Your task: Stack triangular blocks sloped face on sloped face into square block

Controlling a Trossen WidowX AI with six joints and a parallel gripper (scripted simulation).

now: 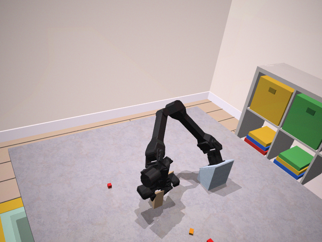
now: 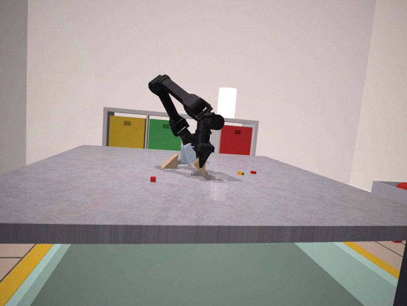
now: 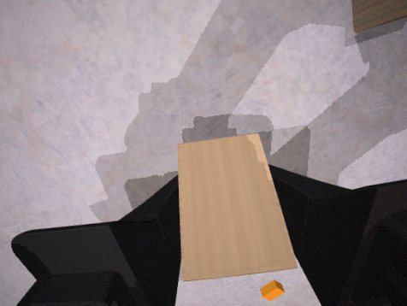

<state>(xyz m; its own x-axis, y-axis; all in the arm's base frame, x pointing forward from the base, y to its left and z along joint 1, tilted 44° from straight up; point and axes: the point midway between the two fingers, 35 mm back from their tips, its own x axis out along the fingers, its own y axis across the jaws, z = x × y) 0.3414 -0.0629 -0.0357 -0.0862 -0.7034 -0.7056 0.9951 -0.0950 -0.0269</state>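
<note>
My gripper tip is now 40 mm past the orange cube, 200 mm to the right of it and 30 mm above it. Round my gripper tip: block 10 mm above.
</note>
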